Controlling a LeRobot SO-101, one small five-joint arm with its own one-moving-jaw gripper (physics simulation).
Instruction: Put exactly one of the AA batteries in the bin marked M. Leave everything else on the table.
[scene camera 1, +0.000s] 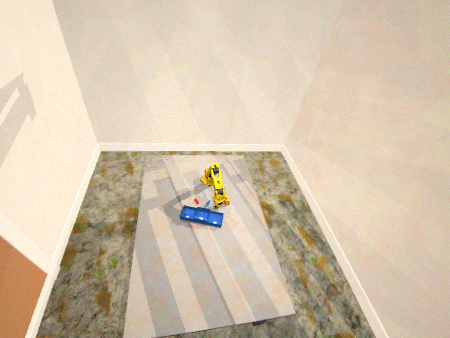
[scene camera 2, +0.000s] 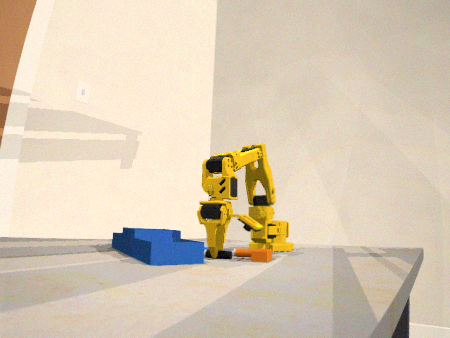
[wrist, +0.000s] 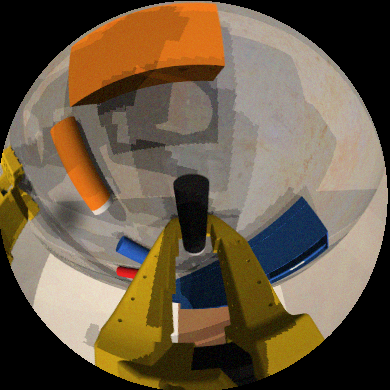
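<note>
There is a black battery (wrist: 191, 190) here, and an orange block (wrist: 182, 48) too. I also see a blue three-compartment bin tray, which shows in scene camera 2 at (scene camera 2: 154, 247) and in the wrist view at (wrist: 296, 237).
</note>
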